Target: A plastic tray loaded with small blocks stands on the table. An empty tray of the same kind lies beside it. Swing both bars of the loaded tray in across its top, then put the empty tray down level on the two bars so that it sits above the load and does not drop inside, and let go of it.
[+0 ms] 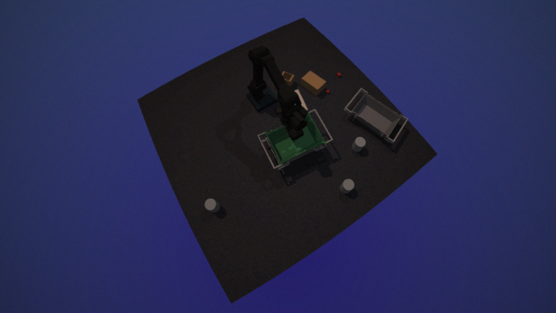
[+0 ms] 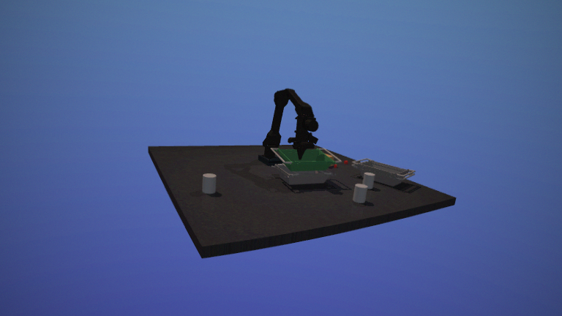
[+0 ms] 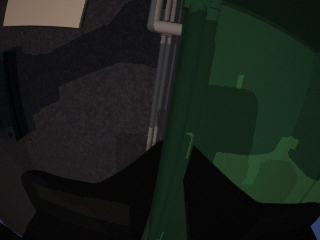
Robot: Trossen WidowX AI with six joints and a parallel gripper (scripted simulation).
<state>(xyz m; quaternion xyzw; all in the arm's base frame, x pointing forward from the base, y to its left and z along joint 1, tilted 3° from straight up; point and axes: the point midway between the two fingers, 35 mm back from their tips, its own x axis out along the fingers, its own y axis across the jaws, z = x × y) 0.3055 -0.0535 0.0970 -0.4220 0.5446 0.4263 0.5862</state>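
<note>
Now: the green tray 60 mm ahead of my gripper tip, 20 mm to the right of it and 20 mm above it. Also, from my gripper tip: beige sheet: 180 mm to the left, 140 mm behind, 90 mm below.
</note>
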